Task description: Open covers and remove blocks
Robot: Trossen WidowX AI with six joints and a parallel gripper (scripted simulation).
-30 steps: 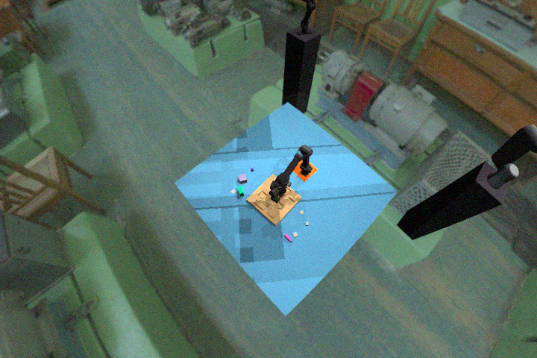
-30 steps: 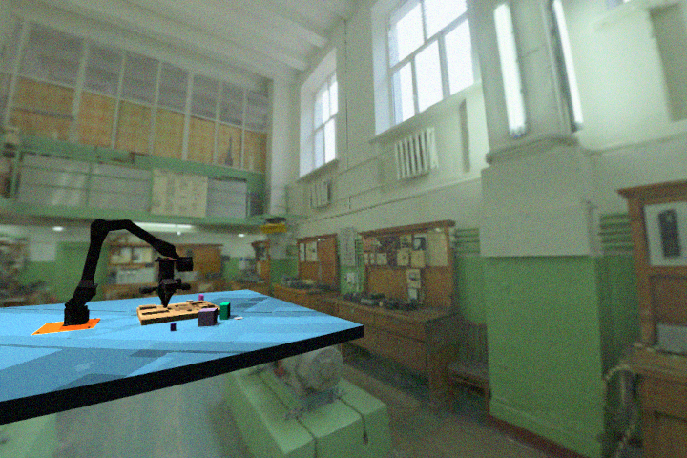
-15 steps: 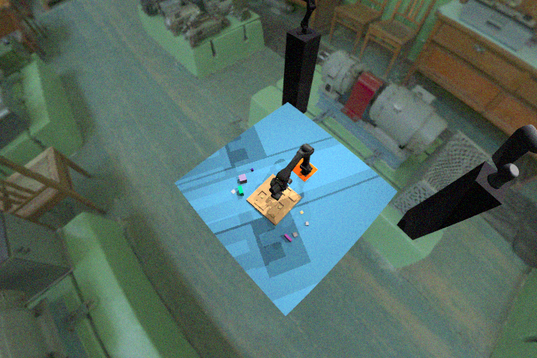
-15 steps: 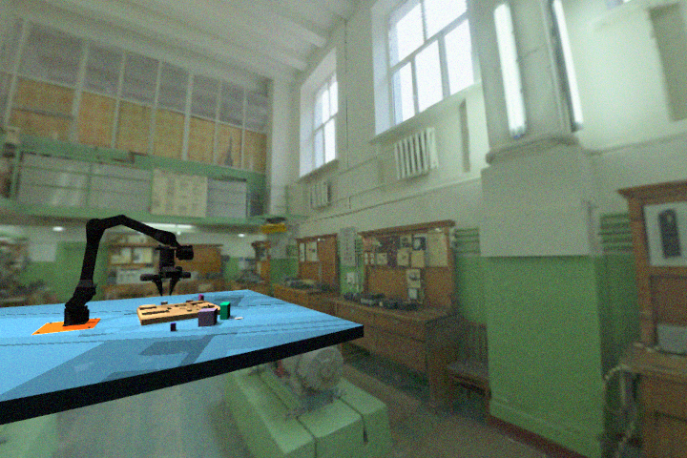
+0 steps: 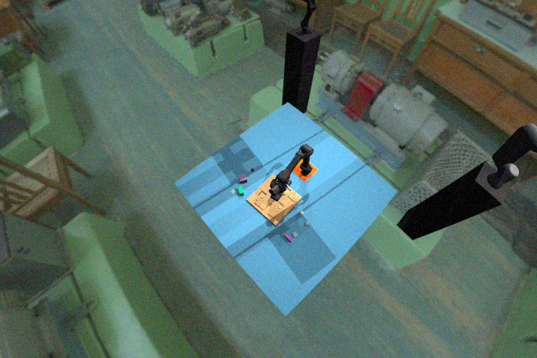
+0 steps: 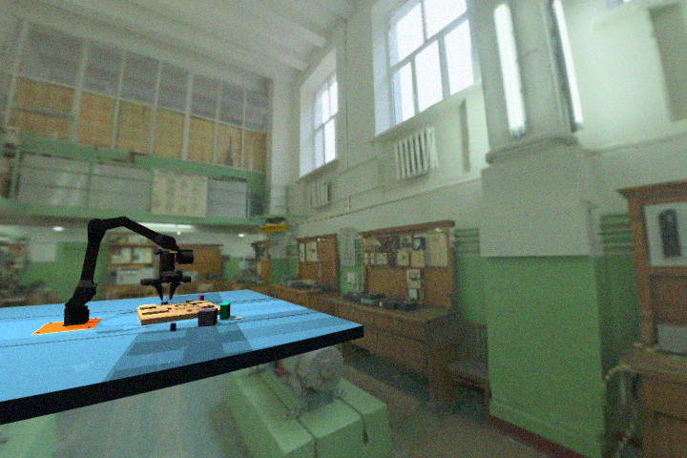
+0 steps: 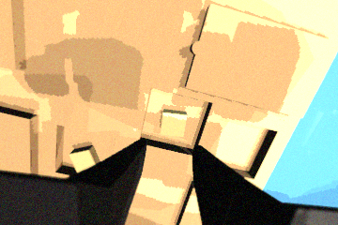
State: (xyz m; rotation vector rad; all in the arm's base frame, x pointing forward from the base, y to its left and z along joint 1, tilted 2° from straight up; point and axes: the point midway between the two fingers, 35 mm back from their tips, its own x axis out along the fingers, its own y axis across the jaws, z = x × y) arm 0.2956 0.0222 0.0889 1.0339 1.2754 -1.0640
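Now: gripper tip 4 cm short of the tan puzzle board and 4 cm above it. Also, from my gripper tip: small purple piece: 32 cm to the right, 5 cm below, 1 cm ahead; then lilac block: 30 cm to the right, 12 cm ahead, 3 cm below; then green block: 23 cm to the right, 20 cm ahead, 3 cm below.
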